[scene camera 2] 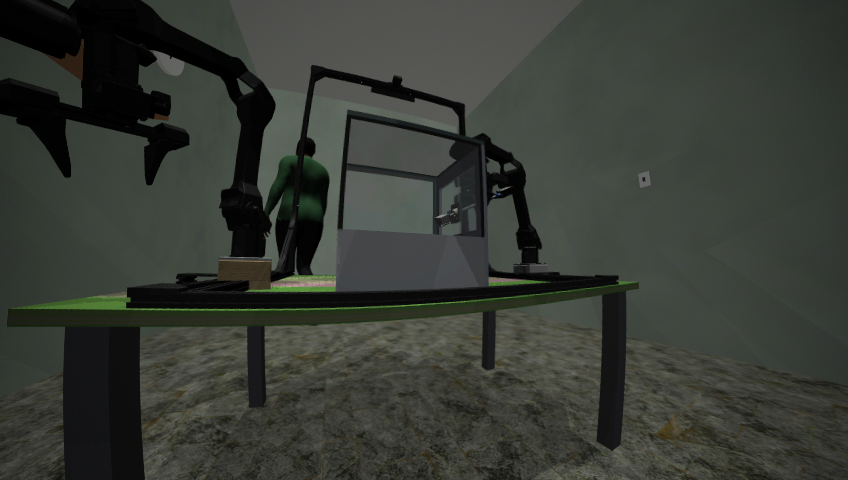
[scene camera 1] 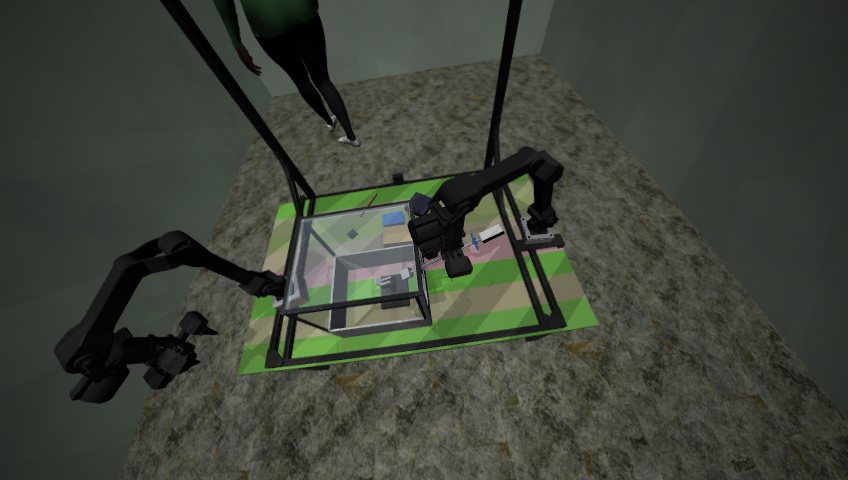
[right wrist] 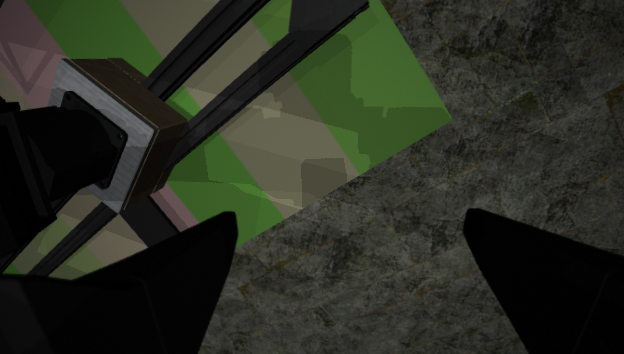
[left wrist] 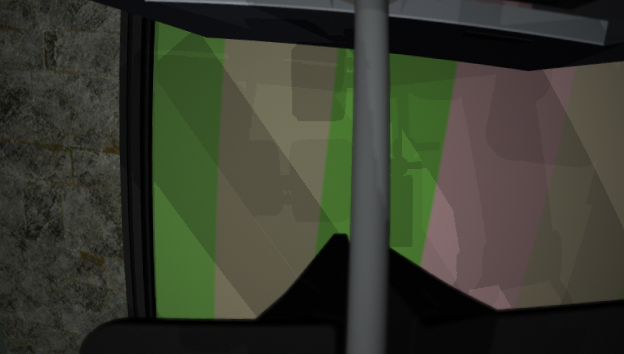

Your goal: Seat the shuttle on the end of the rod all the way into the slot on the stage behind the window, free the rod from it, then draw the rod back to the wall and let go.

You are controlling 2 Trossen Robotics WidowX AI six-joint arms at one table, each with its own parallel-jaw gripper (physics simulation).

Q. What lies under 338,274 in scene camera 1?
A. A glass box.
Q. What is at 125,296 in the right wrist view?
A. The right gripper.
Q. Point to a thin rod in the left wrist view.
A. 368,283
